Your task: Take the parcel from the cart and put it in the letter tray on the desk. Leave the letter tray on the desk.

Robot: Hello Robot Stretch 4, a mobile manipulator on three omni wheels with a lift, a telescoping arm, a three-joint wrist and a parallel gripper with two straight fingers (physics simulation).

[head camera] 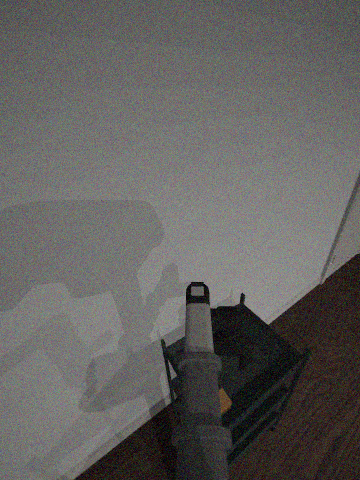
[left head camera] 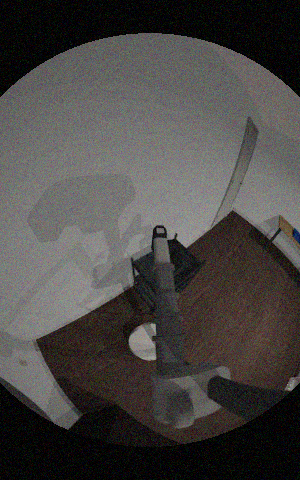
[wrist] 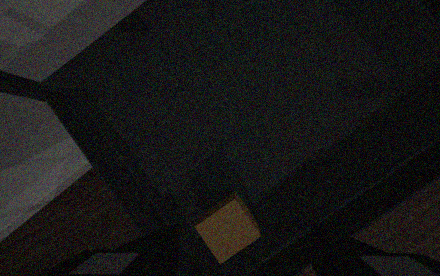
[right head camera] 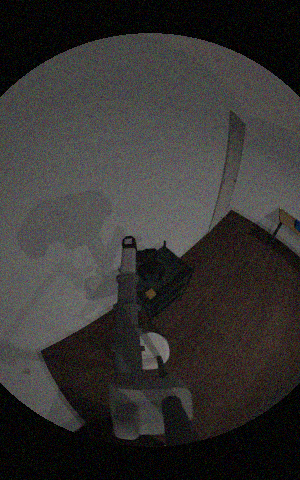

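Pixels of known places: gripper, fingertip midpoint: (head camera: 226,367) (wrist: 243,244) (right head camera: 151,278); robot's base, origin of the base link: (left head camera: 148,340) (right head camera: 148,349).
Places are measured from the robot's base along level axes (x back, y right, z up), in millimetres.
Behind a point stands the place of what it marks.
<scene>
The scene is dim. A small tan parcel (head camera: 225,400) {z 685, x -427, y 87 mm} (right head camera: 150,293) {z 685, x -422, y 73 mm} (wrist: 228,231) {z 685, x -429, y 71 mm} lies on the dark cart (head camera: 257,339) {z 635, x -685, y 265 mm} (left head camera: 187,262) {z 635, x -623, y 311 mm} (right head camera: 169,269) {z 635, x -631, y 238 mm} (wrist: 249,105) {z 635, x -576, y 102 mm}, near the corner closest to me. The cart stands against the grey wall. My arm (head camera: 198,343) {z 1152, x -336, y 0 mm} reaches out over the cart and hides the parcel in the left head view. My gripper (wrist: 243,244) {z 820, x -466, y 88 mm} is open and empty; only its two fingertips show at the bottom of the wrist view, wide apart, above the parcel. A desk (left head camera: 286,226) {z 692, x -1212, y 2770 mm} (right head camera: 286,217) {z 692, x -1249, y 2771 mm} with a blue thing on it shows at the far right.
A pale door (head camera: 343,227) {z 619, x -1720, y 1234 mm} (left head camera: 237,171) {z 1168, x -1855, y 1397 mm} (right head camera: 230,161) {z 1292, x -1874, y 1422 mm} stands in the wall to the right of the cart. Brown wood floor (left head camera: 232,303) {z -28, x -296, y 1166 mm} stretches between the cart and the desk. My white base (left head camera: 141,343) {z 187, x 20, y -77 mm} (right head camera: 157,351) {z 187, x 15, y 91 mm} is close to the cart.
</scene>
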